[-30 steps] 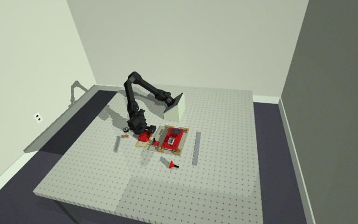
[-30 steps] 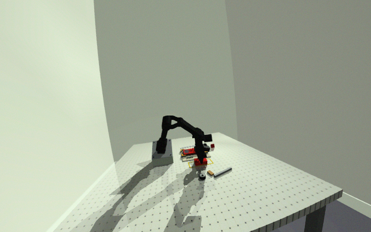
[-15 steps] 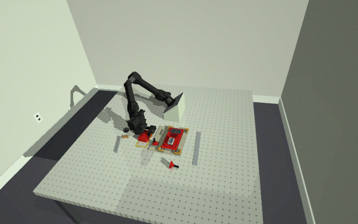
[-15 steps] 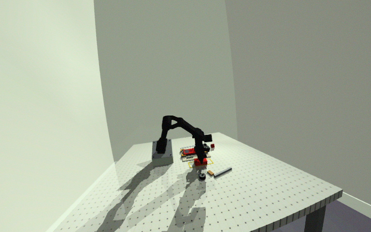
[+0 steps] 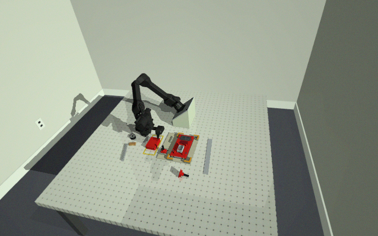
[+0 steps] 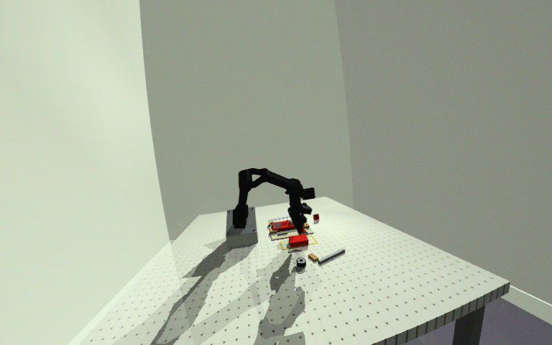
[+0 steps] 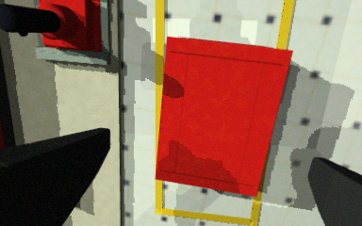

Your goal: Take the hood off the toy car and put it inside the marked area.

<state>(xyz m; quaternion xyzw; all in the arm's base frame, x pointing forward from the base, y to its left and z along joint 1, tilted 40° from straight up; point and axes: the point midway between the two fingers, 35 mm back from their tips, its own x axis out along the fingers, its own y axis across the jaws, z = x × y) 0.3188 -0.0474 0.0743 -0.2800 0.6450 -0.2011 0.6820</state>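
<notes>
Right now my gripper tip is 60 mm above the red hood. From my gripper tip the other things lie so: black wheel 20 mm behind, 180 mm to the right, 60 mm below; tan block 40 mm ahead, 150 mm to the right, 70 mm below; grey rod 120 mm ahead, 160 mm to the right, 70 mm below.
</notes>
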